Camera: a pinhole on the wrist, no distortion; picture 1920 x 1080 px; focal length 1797.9 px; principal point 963.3 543.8 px. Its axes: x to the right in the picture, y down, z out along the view. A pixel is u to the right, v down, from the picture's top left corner.
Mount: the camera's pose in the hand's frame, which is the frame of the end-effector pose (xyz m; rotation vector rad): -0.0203 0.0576 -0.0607 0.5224 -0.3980 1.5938
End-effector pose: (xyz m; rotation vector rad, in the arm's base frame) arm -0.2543 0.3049 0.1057 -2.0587 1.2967 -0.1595
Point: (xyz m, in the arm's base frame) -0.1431 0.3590 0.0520
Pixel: 907 358
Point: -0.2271 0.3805 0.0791
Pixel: 1014 986
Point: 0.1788 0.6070 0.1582
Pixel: 288 845
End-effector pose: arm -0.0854 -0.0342 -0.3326 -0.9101 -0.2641 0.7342
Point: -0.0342 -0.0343 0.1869
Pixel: 257 714
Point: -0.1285 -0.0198 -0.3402
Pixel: 1510 705
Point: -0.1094 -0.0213 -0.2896
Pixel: 902 613
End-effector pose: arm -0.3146 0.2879 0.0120 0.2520 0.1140 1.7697
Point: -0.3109 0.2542 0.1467
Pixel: 1845 662
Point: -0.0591 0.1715 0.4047
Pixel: 1395 1046
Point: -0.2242 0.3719 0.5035
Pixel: 1859 181
